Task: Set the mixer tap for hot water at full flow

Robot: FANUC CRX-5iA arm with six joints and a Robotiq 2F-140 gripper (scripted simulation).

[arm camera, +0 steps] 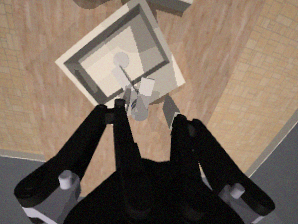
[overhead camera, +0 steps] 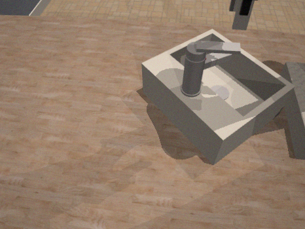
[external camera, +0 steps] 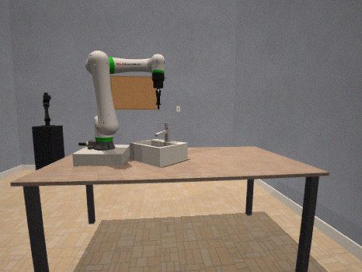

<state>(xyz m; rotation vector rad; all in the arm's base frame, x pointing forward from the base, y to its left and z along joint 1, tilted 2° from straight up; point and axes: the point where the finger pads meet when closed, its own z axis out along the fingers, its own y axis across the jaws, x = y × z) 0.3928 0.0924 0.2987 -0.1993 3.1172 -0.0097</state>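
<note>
My hand is 10 cm above the flat lever and 3 cm short of it. Also, from my hand: sink basin: 34 cm below, 8 cm to the right; then grey mixer tap: 15 cm below, 5 cm ahead, 1 cm to the right.
</note>
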